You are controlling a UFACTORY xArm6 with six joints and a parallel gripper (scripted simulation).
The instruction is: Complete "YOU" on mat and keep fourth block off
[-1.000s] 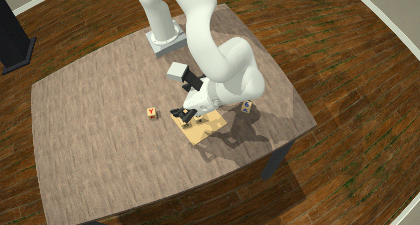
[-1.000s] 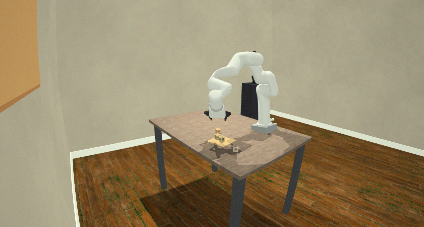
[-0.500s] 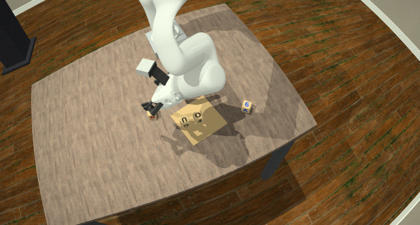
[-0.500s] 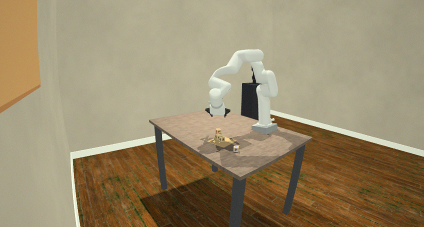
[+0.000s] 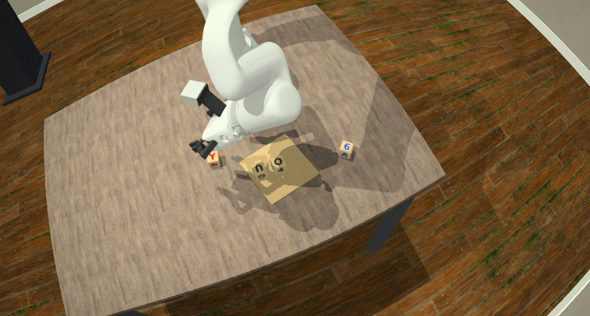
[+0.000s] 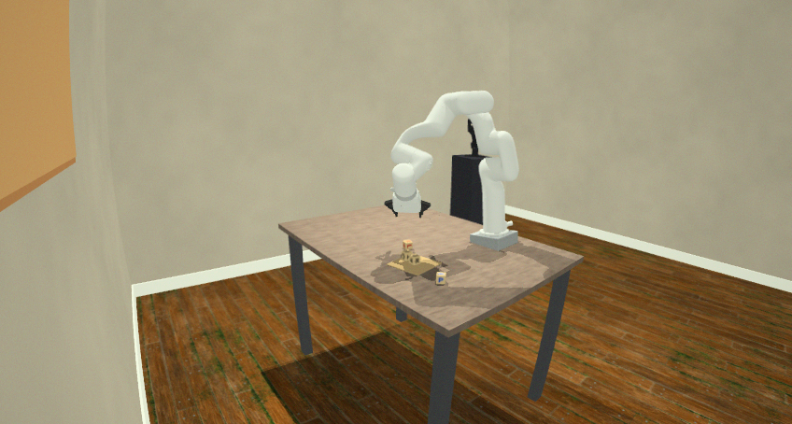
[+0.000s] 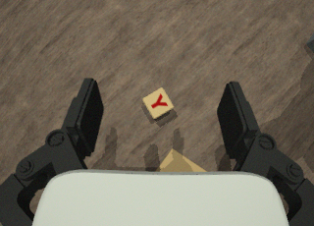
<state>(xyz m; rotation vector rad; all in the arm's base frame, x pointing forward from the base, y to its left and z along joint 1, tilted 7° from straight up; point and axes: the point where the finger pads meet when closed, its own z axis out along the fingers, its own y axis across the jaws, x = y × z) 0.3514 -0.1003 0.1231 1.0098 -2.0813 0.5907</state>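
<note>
The letter block lies 13 cm below my hand. From my hand the other things lie so: tan mat (6 cm ahead, 15 cm to the left, 14 cm below).
</note>
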